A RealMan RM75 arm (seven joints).
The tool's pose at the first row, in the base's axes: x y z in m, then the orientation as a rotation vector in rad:
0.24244, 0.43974, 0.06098, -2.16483, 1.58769, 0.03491
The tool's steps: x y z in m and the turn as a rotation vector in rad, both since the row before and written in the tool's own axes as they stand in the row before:
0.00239, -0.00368, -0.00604, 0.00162, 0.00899, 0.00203
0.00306, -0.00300, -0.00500, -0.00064, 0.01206, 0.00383
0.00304, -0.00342, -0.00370, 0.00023, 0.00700, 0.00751
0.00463, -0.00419, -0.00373, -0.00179, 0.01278, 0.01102
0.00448, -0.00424, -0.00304, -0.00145, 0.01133, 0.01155
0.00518, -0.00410, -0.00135, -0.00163, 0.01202, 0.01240
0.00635, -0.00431, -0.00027, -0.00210, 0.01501, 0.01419
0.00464, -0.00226, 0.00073, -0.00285, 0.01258, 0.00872
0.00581, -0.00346, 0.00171, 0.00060, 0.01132, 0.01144
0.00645, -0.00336, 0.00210, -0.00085, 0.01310, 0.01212
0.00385, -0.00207, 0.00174, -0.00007, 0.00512, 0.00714
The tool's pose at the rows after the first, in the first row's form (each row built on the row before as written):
0.24514, 0.43622, 0.06698, -2.16509, 1.59435, 0.02455
0.24766, 0.43234, 0.07166, -2.16663, 1.60537, 0.01322
0.25085, 0.42906, 0.07536, -2.16279, 1.61730, 0.00775
0.25521, 0.42448, 0.07895, -2.15949, 1.63688, -0.00129
0.25969, 0.42025, 0.08200, -2.15487, 1.65611, -0.00892
0.26463, 0.41585, 0.08331, -2.14976, 1.67668, -0.01693
0.27030, 0.41068, 0.08344, -2.14430, 1.70099, -0.02730
0.27379, 0.40695, 0.08243, -2.14307, 1.71836, -0.03601
0.27890, 0.40254, 0.08066, -2.13646, 1.73663, -0.04559
0.28410, 0.39753, 0.07839, -2.13072, 1.75714, -0.05569
0.28735, 0.39462, 0.07663, -2.12610, 1.76758, -0.05924

